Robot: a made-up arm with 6 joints. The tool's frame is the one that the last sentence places.
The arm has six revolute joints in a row. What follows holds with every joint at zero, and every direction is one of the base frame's. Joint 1 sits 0.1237 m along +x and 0.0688 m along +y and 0.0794 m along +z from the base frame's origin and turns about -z. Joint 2 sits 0.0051 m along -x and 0.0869 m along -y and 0.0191 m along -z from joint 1 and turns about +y. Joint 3 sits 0.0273 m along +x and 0.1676 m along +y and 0.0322 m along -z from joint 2 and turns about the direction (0.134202, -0.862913, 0.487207). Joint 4 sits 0.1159 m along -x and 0.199 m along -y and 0.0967 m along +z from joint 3 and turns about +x. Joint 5 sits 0.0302 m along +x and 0.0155 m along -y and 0.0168 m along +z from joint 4 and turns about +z. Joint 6 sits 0.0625 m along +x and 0.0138 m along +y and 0.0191 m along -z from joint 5 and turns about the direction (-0.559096, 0.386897, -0.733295). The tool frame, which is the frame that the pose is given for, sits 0.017 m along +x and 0.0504 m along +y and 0.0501 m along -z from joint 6; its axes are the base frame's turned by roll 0.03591, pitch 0.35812 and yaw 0.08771 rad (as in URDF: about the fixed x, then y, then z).
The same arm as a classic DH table. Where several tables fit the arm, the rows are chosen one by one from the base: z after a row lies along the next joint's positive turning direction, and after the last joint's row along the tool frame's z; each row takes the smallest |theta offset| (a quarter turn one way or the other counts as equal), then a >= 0, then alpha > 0; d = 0 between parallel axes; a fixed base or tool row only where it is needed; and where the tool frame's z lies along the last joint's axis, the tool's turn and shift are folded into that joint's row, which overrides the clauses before.
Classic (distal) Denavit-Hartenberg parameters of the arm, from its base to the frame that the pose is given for. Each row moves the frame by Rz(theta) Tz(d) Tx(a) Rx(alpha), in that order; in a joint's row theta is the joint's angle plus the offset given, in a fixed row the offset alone. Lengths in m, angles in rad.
base (fixed): a 0.1415; alpha 3.1416; d 0; theta_offset 0.5076
joint 1: a -0.0051; alpha 1.5708; d -0.0603; theta_offset 0.5076
joint 2: a 0.0349; alpha 2.6118; d 0.0401; theta_offset 0.2688
joint 3: a 0.0136; alpha -1.4362; d 0.1758; theta_offset -1.3374
joint 4: a 0.0155; alpha 1.5708; d -0.1156; theta_offset -1.0568
joint 5: a -0.0469; alpha 2.394; d -0.0493; theta_offset -0.6053
joint 6: a -0.0562; alpha -2.6576; d -0.0165; theta_offset 0.4352
tool (fixed): a 0; alpha 0; d 0.0009; theta_offset 2.6175

